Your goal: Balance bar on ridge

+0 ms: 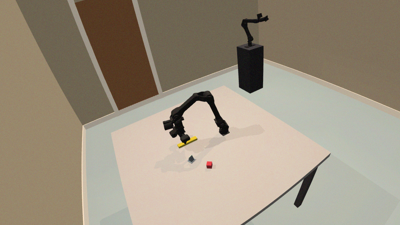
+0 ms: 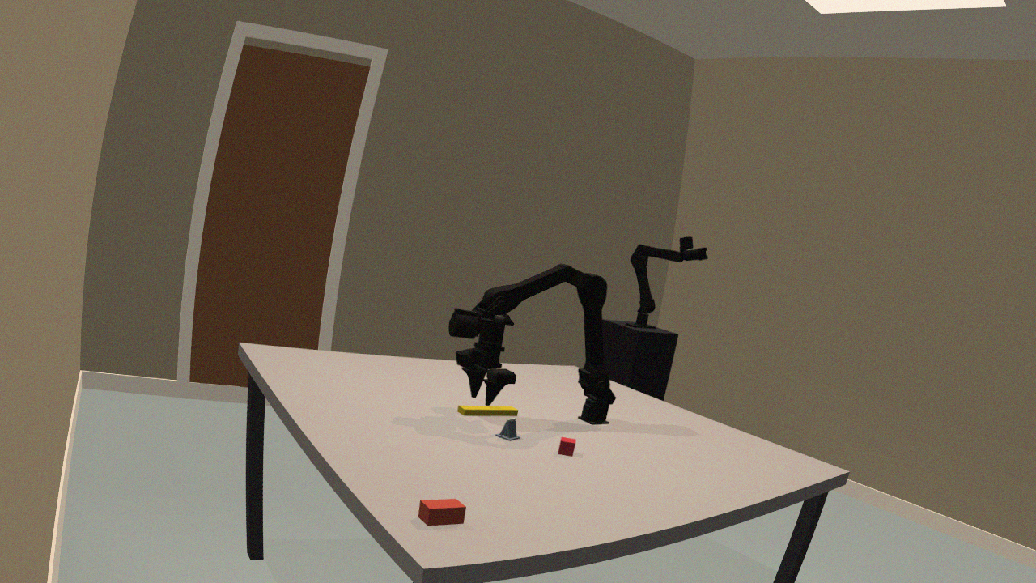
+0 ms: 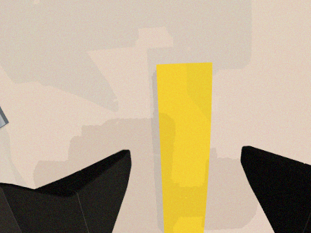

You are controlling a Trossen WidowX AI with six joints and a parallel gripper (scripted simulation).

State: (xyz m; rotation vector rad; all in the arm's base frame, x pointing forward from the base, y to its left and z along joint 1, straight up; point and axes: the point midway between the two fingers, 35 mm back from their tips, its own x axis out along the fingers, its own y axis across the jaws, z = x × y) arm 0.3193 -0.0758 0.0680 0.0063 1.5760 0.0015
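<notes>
The yellow bar lies 30 mm below my gripper tip and 30 mm behind it. Also, from my gripper tip: red cube 300 mm to the left, 50 mm behind, 20 mm below.
</notes>
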